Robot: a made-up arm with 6 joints.
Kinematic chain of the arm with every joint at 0, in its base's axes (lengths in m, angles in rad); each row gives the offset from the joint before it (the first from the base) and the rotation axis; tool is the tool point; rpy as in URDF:
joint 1: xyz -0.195 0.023 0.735 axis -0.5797 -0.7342 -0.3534
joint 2: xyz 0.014 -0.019 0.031 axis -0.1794 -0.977 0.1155
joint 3: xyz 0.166 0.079 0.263 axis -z
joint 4: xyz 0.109 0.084 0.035 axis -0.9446 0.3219 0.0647
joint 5: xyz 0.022 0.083 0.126 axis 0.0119 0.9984 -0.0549
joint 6: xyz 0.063 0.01 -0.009 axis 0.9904 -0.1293 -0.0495
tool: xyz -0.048 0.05 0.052 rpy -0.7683 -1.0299 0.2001
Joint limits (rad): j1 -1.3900..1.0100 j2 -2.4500..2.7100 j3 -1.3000..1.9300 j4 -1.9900..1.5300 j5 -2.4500..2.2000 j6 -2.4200..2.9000
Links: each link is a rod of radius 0.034 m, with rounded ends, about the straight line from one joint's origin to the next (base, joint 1, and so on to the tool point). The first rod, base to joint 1, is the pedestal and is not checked.
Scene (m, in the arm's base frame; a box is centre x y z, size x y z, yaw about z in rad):
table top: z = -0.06
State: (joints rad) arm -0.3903 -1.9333 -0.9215 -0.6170 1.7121 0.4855
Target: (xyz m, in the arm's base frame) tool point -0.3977 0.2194 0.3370
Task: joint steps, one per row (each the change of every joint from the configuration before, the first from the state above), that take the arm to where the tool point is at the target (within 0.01 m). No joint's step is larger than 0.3 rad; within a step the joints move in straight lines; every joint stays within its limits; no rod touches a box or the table.
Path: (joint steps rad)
1: -0.1277 -0.1722 0.1583 -0.2940 -0.0648 0.0963
2: -0.1278 -0.1723 0.1584 -0.2939 -0.0647 0.0962
3: -0.1277 -0.1722 0.1583 -0.2940 -0.0648 0.0963

